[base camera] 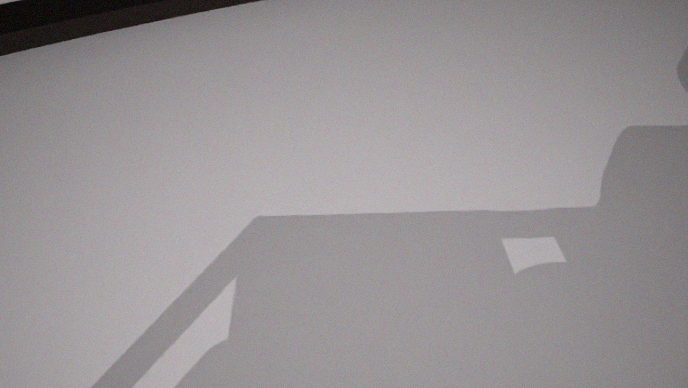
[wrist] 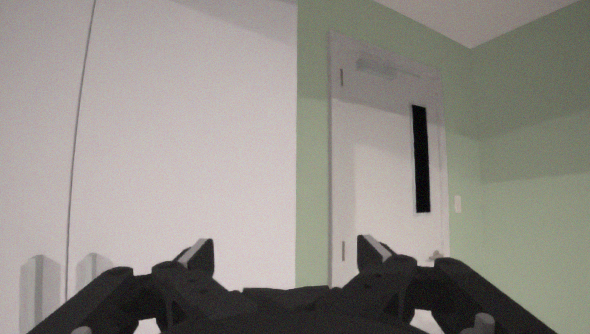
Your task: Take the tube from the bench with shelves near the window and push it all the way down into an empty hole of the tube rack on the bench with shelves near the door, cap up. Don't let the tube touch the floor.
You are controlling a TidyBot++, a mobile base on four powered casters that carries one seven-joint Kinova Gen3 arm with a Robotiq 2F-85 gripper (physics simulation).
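Frame: origin at the arm's base, x left, y back, z up, level; centimetres.
Seen in the pictures: gripper, between the fingertips: (wrist: 285, 253).
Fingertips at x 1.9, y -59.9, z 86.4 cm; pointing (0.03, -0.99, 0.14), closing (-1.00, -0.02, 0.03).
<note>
A point is followed by its place in that frame.
My gripper (wrist: 285, 253) @[x 1.9, y -59.9, z 86.4 cm] is open in the wrist view, its two dark fingers wide apart at the bottom with no object between them. The tube, the tube rack and both benches do not show in either view. The base camera view shows a grey floor (base camera: 350, 125) @[x -3.7, y -57.8, z -39.7 cm] with the robot's shadow across its lower and right parts.
In the wrist view a tall white cabinet (wrist: 185, 140) @[x 23.7, y -96.4, z 100.4 cm] with grey handles stands at the left. A white door (wrist: 380, 185) @[x -44.7, y -177.4, z 93.8 cm] with a narrow dark pane is set in the green wall (wrist: 540, 215) @[x -155.9, y -192.8, z 75.2 cm] at the right. A dark edge (base camera: 75, 27) @[x 48.8, y -89.7, z -37.5 cm] crosses the base view's top left.
</note>
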